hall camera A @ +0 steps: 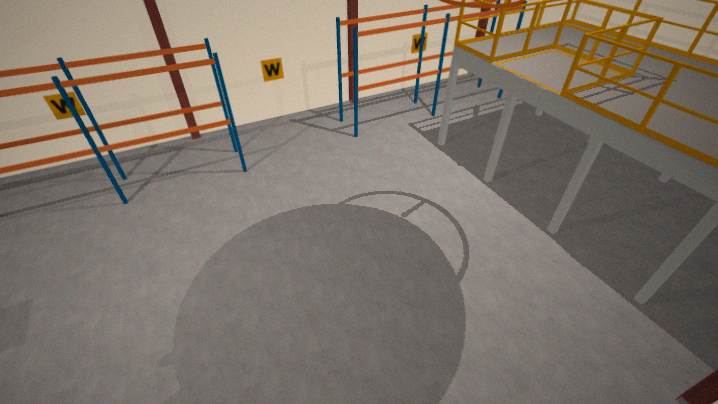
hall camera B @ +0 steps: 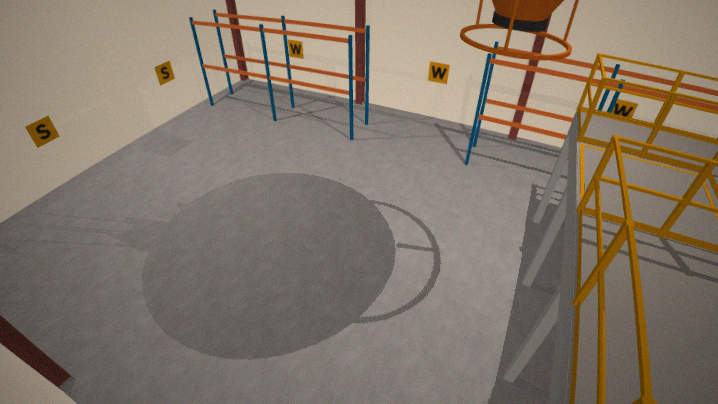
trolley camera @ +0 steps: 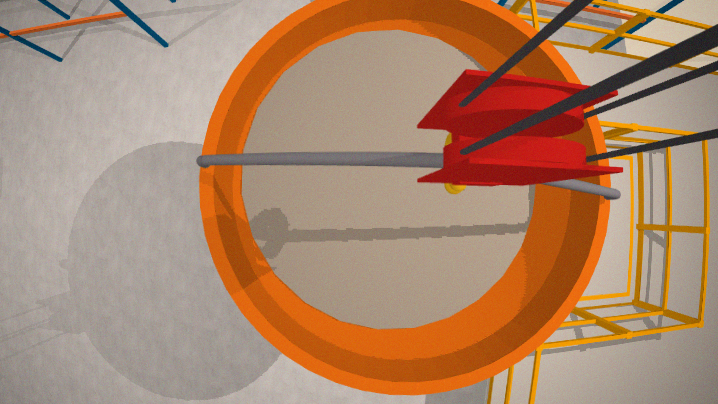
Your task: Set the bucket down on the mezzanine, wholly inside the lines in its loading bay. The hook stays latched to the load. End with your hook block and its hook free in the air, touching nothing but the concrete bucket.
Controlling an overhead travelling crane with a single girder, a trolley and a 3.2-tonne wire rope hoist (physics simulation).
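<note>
The orange concrete bucket (hall camera B: 527, 9) (trolley camera: 401, 351) hangs in the air, filled with grey-brown concrete. Part of its lower ring shows at the top of hall camera A. The red hook block (trolley camera: 512, 120) is above the bucket's right half in the trolley view. My yellow hook (trolley camera: 454, 187) shows partly beneath it, at the grey bail (trolley camera: 326, 159); its latch is hidden. The mezzanine (hall camera A: 562, 100) (hall camera B: 652, 321) (trolley camera: 672, 371) is grey with yellow railings. The loading bay's yellow lines (hall camera B: 582, 175) (trolley camera: 630, 226) show partly right of the bucket in the trolley view; the rim covers the rest.
Yellow railings (hall camera A: 662, 95) (hall camera B: 635, 301) (trolley camera: 670, 228) stand around the bay. Blue and orange racks (hall camera A: 355, 80) (hall camera B: 350, 85) stand along the walls. The bucket's round shadow (hall camera A: 321, 301) (hall camera B: 271, 266) (trolley camera: 150, 261) lies on the hall floor left of the mezzanine.
</note>
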